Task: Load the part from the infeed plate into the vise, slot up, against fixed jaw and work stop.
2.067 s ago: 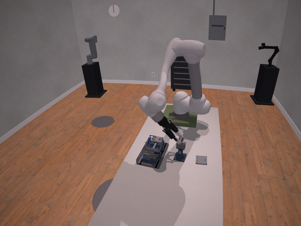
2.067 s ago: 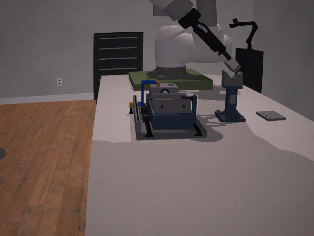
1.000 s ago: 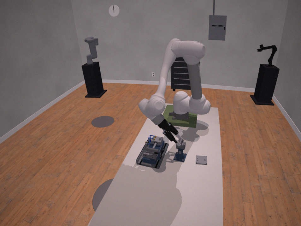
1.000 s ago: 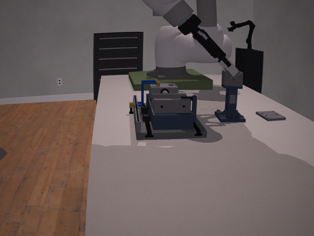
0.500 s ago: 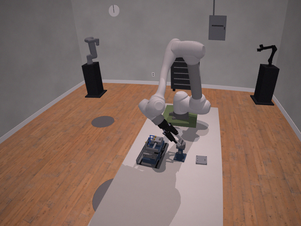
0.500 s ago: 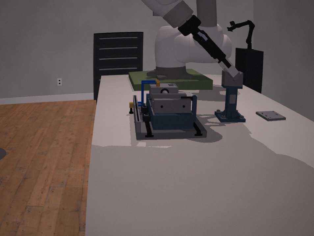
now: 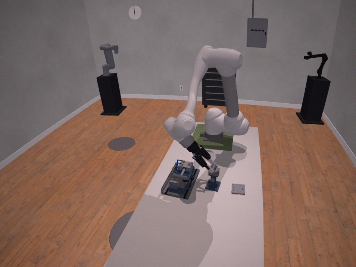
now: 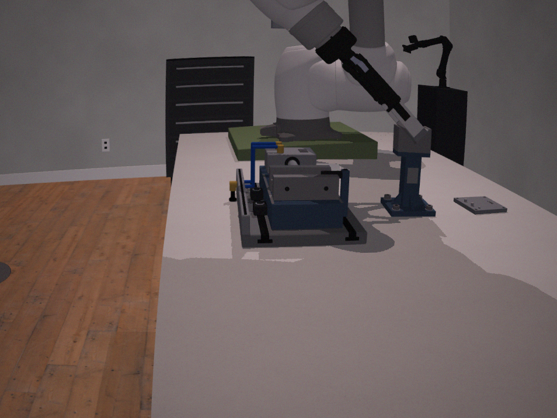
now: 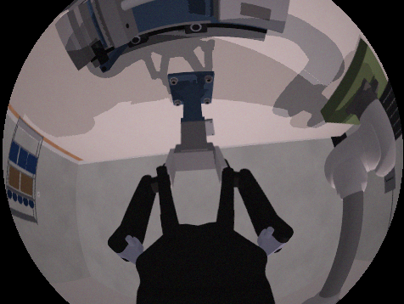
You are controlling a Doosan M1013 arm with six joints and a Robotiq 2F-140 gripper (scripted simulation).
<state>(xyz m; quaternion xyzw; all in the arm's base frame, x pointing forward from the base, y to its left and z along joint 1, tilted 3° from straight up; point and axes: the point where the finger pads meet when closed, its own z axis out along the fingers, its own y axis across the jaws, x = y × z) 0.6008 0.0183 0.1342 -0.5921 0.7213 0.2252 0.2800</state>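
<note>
Now: hand 20 mm to the right of the grey part and 10 mm above it. Also, from my hand: vise: 200 mm to the right, 140 mm below, 10 mm behind.
</note>
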